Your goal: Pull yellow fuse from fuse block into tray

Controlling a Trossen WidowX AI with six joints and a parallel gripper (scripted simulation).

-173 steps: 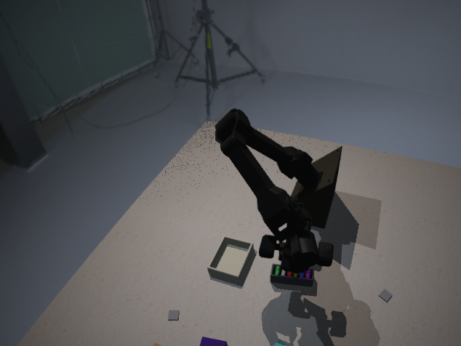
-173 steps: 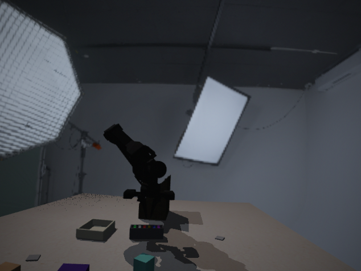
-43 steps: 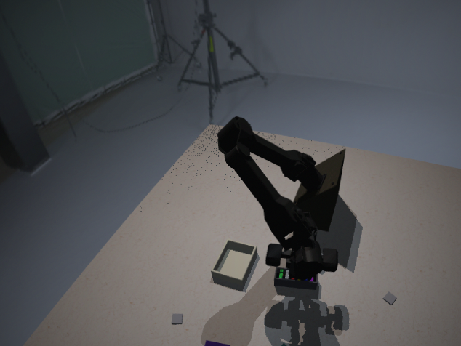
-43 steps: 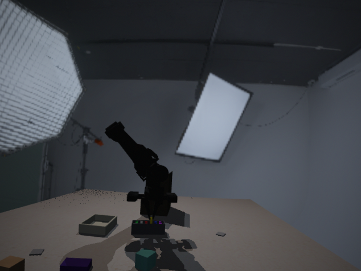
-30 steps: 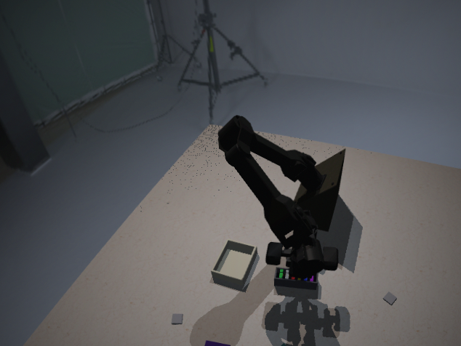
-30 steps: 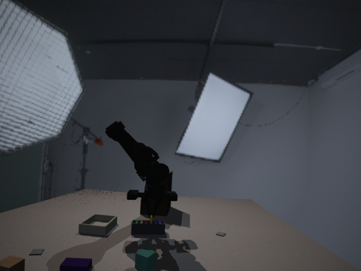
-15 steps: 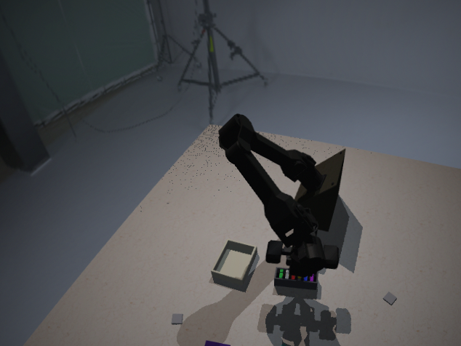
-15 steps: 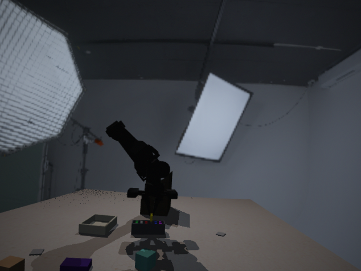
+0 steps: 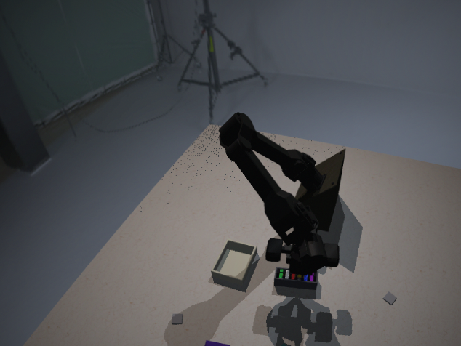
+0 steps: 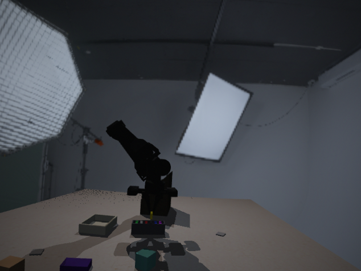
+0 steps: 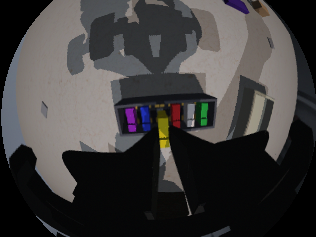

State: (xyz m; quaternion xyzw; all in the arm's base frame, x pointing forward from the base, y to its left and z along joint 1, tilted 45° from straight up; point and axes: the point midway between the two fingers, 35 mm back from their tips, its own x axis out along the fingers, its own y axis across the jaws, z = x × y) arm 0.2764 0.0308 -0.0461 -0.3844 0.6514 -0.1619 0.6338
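Right now the tray is 20 cm to the right of my gripper tip, 7 cm below it and 2 cm ahead of it. From my gripper tip the other things lie so: teal block: 23 cm ahead, 5 cm to the left, 5 cm below; then yellow fuse: 1 cm below; then purple block: 29 cm ahead, 11 cm to the right, 6 cm below.
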